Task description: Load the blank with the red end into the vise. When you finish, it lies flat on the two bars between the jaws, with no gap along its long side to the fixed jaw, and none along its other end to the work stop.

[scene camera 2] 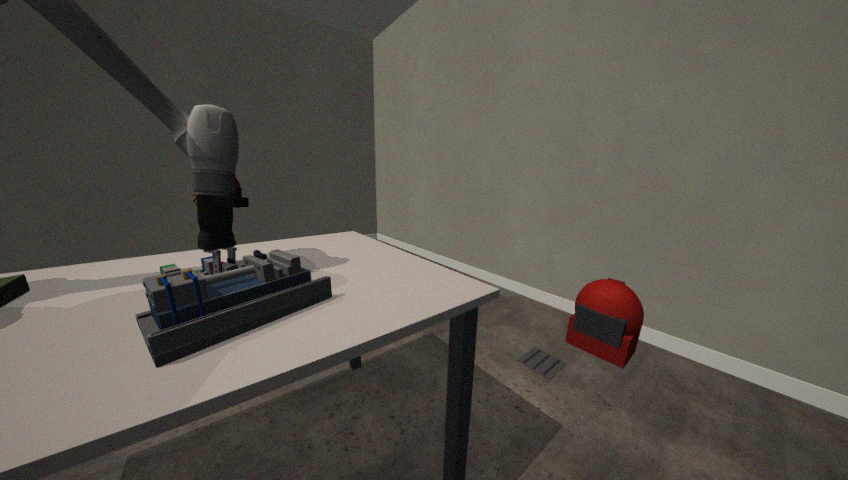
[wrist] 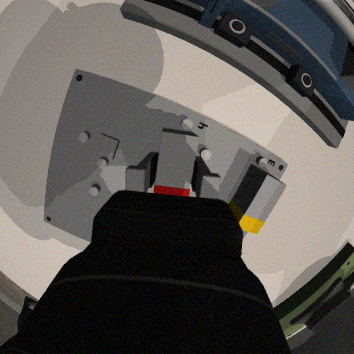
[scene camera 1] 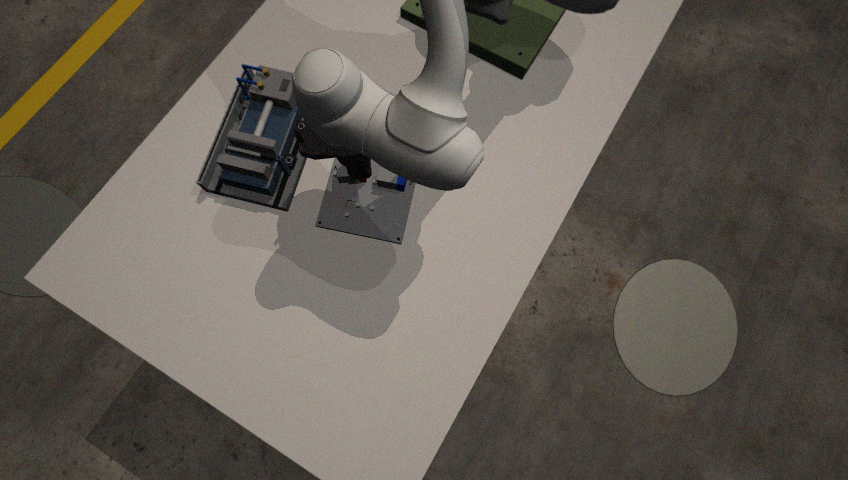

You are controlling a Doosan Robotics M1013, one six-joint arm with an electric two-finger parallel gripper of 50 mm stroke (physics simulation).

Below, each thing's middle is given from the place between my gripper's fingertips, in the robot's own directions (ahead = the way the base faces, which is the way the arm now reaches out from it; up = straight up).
Labels:
Right now the blank with red end (wrist: 177, 148) is right at my hand. Round my hand: blank with yellow end (wrist: 258, 191) (90 mm behind, 20 mm to the right).

